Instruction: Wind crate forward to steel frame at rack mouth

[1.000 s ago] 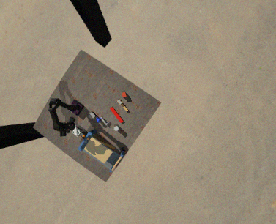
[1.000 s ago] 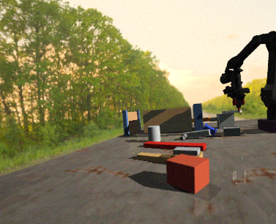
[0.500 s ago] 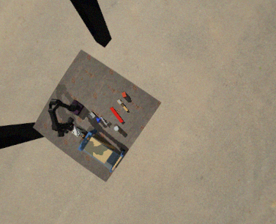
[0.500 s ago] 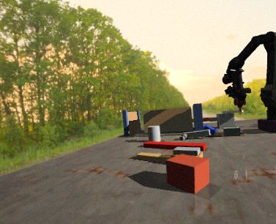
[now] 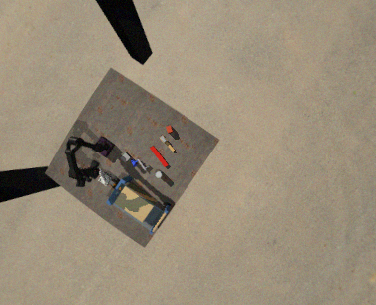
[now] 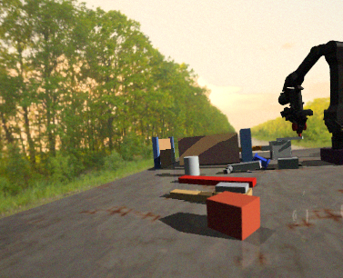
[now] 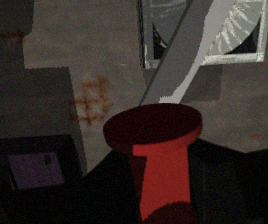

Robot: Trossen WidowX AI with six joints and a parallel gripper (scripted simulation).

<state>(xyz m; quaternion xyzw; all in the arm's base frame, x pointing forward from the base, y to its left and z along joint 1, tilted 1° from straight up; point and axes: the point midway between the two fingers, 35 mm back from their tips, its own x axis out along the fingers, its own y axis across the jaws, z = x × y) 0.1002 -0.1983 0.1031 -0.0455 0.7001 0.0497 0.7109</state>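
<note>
Right now the winch handle with red grip is 3 cm ahead of my gripper tip, 2 cm to the right of it and 1 cm below it. The rest, counted from my gripper tip: dark block: 22 cm to the left, 11 cm ahead, 10 cm below; red knob: 2 cm above; winch: 8 cm below, 7 cm ahead, 5 cm to the right.
</note>
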